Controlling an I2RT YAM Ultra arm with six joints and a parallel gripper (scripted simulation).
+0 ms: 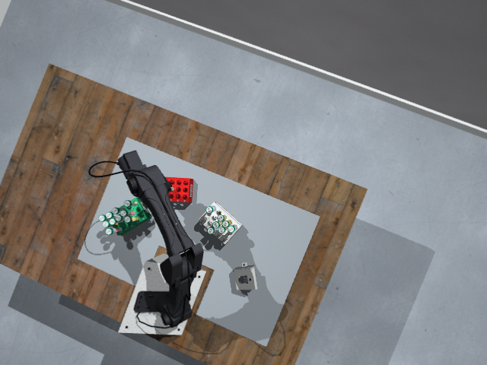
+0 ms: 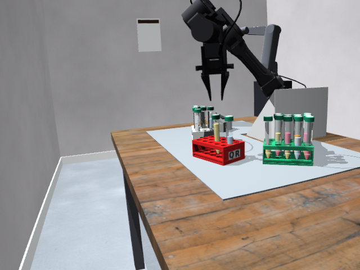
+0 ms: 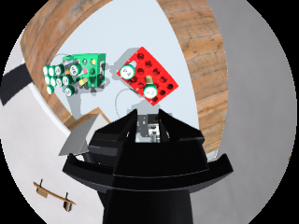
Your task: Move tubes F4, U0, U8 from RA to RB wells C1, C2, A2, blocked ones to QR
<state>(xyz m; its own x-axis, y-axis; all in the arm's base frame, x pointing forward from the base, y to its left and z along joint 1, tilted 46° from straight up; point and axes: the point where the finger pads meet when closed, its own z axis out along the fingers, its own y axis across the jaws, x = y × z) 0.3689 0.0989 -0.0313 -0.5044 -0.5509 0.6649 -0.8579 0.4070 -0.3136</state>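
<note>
My gripper is now 11 cm above the tube with yellow filling, 1 cm to the right of it and 1 cm short of it. From my hand the other things lie so: red rack QR (15 cm below, 1 cm to the left); then tube (11 cm below, 6 cm to the left); then white rack RB (19 cm to the right, 15 cm below, 6 cm behind).
</note>
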